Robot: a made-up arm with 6 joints.
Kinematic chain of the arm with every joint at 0, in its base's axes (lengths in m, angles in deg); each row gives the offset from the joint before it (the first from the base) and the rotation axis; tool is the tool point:
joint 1: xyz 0 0 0.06 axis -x
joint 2: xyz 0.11 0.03 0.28 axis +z
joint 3: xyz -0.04 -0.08 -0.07 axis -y
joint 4: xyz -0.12 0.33 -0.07 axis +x
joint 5: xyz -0.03 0 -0.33 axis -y
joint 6: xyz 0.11 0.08 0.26 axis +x
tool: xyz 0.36 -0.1 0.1
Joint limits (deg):
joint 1: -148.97..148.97
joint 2: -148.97..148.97
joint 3: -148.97..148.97
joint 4: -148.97..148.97
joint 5: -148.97..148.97
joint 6: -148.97..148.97
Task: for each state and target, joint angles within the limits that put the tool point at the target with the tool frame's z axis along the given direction. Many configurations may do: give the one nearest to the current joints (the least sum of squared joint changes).
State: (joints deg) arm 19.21 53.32 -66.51 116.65 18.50 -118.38
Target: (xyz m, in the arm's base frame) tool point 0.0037 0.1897 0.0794 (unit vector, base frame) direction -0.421 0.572 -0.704
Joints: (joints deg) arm 22.43 81.00 -110.64 69.90 33.97 -105.61
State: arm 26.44 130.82 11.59 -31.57 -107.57 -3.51
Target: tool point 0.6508 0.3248 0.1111 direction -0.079 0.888 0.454
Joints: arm -2.31 114.43 13.88 -79.50 -105.65 14.59
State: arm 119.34 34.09 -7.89 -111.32 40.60 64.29
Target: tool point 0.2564 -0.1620 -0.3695 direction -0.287 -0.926 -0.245
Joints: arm 141.97 18.57 12.17 -145.86 4.94 33.94
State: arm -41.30 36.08 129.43 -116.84 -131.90 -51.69
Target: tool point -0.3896 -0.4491 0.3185 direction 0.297 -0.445 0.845
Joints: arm 8.44 21.52 110.13 -145.65 -96.93 -45.20
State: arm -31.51 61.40 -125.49 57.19 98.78 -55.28
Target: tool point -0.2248 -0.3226 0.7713 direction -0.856 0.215 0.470
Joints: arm -45.94 90.79 -113.32 27.35 97.00 -68.99
